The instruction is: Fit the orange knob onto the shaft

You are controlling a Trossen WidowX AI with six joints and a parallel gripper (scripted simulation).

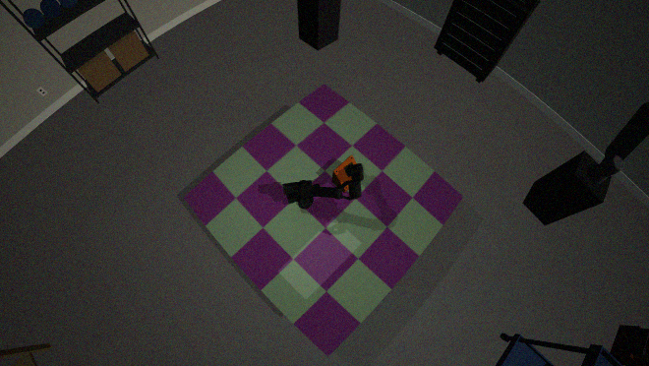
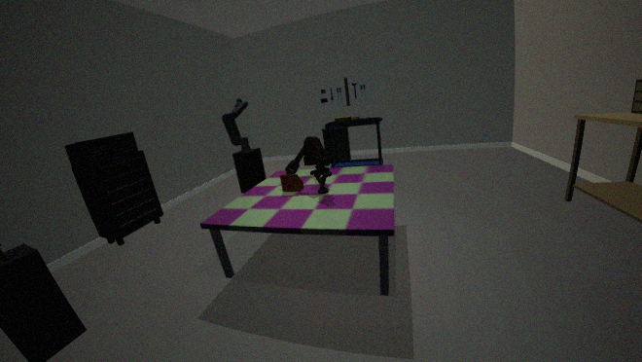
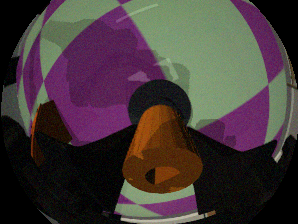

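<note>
My gripper tip is now 20 mm below the orange knob. From my gripper tip the other things lie so: pedestal 40 mm below.
</note>
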